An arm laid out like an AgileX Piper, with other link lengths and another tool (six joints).
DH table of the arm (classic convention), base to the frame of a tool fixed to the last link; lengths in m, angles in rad. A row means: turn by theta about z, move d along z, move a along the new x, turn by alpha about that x. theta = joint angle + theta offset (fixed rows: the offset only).
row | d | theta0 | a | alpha
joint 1 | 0.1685 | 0 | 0 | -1.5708
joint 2 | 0 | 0.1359 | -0.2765 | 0
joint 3 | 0 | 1.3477 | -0.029 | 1.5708
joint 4 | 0.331 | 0 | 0 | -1.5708
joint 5 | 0 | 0 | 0 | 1.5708
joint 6 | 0.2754 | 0.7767 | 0.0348 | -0.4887
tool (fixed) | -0.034 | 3.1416 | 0 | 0
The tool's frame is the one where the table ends.
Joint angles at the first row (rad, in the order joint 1, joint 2, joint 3, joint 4, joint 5, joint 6):
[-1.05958, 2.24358, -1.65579, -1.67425, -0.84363, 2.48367]
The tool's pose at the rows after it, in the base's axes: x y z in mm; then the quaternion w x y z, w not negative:
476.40, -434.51, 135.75, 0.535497, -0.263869, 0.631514, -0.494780
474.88, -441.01, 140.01, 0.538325, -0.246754, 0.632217, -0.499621
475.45, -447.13, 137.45, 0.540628, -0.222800, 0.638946, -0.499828
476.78, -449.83, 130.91, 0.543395, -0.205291, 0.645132, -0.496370
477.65, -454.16, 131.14, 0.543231, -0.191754, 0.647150, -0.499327
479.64, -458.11, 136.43, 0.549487, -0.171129, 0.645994, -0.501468
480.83, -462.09, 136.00, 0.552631, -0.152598, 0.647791, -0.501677
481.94, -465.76, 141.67, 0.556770, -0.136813, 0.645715, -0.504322
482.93, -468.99, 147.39, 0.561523, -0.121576, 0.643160, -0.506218
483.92, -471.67, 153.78, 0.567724, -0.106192, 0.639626, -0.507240
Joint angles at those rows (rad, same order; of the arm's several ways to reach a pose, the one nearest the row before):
[-1.06381, 2.24467, -1.65577, -1.64615, -0.83944, 2.48366]
[-1.07199, 2.24663, -1.65576, -1.61513, -0.83801, 2.48365]
[-1.07519, 2.26102, -1.65609, -1.57781, -0.82969, 2.49188]
[-1.07519, 2.27970, -1.65608, -1.54813, -0.82660, 2.49496]
[-1.07519, 2.28480, -1.65609, -1.52254, -0.81666, 2.49499]
[-1.07520, 2.28836, -1.65608, -1.47948, -0.81667, 2.49521]
[-1.07519, 2.29838, -1.65612, -1.44331, -0.81345, 2.49523]
[-1.07518, 2.29822, -1.65607, -1.40999, -0.81221, 2.49522]
[-1.07519, 2.29825, -1.65612, -1.37748, -0.81322, 2.49525]
[-1.07519, 2.29825, -1.65612, -1.34383, -0.81795, 2.49524]

